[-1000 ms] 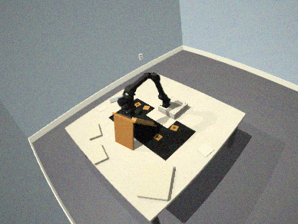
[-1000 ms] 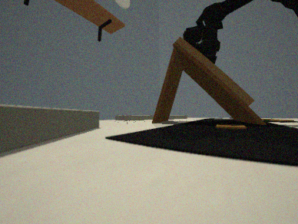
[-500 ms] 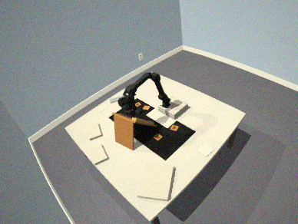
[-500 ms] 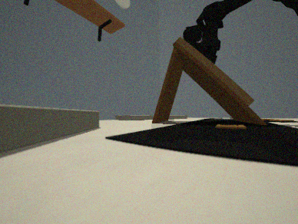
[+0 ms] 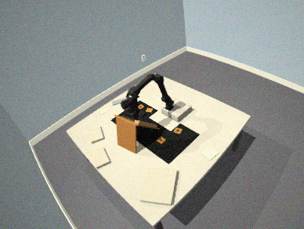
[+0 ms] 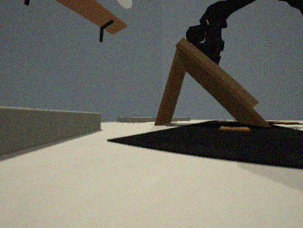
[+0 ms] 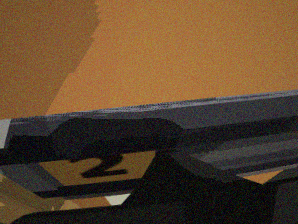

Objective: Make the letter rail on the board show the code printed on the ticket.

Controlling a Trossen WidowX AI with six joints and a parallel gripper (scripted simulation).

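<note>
Now: the letter tile 3 cm to the left of my gripper tip. Round my gripper tip: grey-blue piece (53 cm to the right, 22 cm behind, 17 cm below); black mat (17 cm below, 16 cm behind, 4 cm to the left); white ticket (9 cm below, 7 cm behind).
</note>
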